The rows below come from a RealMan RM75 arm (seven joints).
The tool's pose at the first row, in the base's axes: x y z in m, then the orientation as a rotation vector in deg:
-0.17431, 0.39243, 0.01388, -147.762, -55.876, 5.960
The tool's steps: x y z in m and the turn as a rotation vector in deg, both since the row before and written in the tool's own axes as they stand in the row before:
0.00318, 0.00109, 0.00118, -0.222, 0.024, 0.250
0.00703, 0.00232, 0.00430, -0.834, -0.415, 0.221
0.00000, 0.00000, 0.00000, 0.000, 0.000, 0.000
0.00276, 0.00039, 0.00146, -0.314, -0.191, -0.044
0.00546, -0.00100, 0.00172, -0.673, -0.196, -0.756
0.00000, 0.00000, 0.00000, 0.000, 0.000, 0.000
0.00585, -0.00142, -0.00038, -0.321, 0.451, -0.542
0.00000, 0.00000, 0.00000, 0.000, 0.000, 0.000
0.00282, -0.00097, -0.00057, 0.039, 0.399, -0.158
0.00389, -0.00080, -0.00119, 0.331, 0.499, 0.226
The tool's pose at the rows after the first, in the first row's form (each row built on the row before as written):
-0.17146, 0.39413, 0.01258, -148.087, -55.612, 5.893
-0.16553, 0.39846, 0.00818, -149.036, -55.719, 6.109
-0.16553, 0.39846, 0.00818, -149.036, -55.719, 6.109
-0.16347, 0.40042, 0.00683, -149.335, -55.935, 6.204
-0.16028, 0.40518, 0.00586, -149.589, -57.183, 5.960
-0.16028, 0.40518, 0.00586, -149.589, -57.183, 5.960
-0.15672, 0.40991, 0.00701, -149.501, -57.829, 5.082
-0.15672, 0.40991, 0.00701, -149.501, -57.829, 5.082
-0.15514, 0.41228, 0.00805, -149.298, -57.886, 4.539
-0.15255, 0.41506, 0.00971, -149.010, -57.325, 4.102

